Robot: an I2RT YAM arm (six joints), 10 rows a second.
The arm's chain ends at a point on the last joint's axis. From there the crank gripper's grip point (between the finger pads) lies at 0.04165 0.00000 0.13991 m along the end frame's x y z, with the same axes.
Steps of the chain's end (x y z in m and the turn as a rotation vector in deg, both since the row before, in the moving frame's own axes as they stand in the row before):
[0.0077 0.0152 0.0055 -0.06 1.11 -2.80]
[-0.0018 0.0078 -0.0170 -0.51 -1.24 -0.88]
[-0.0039 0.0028 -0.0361 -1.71 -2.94 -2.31]
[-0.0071 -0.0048 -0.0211 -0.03 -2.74 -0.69]
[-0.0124 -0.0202 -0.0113 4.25 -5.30 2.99]
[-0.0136 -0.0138 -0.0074 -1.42 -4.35 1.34]
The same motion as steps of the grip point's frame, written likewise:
[0.0104 0.0132 0.0047 -0.06 1.11 -2.80]
[-0.0048 0.0084 -0.0161 -0.51 -1.24 -0.88]
[-0.0111 0.0055 -0.0342 -1.71 -2.94 -2.31]
[-0.0138 -0.0052 -0.0193 -0.03 -2.74 -0.69]
[-0.0253 -0.0289 -0.0084 4.25 -5.30 2.99]
[-0.0244 -0.0094 -0.0047 -1.42 -4.35 1.34]

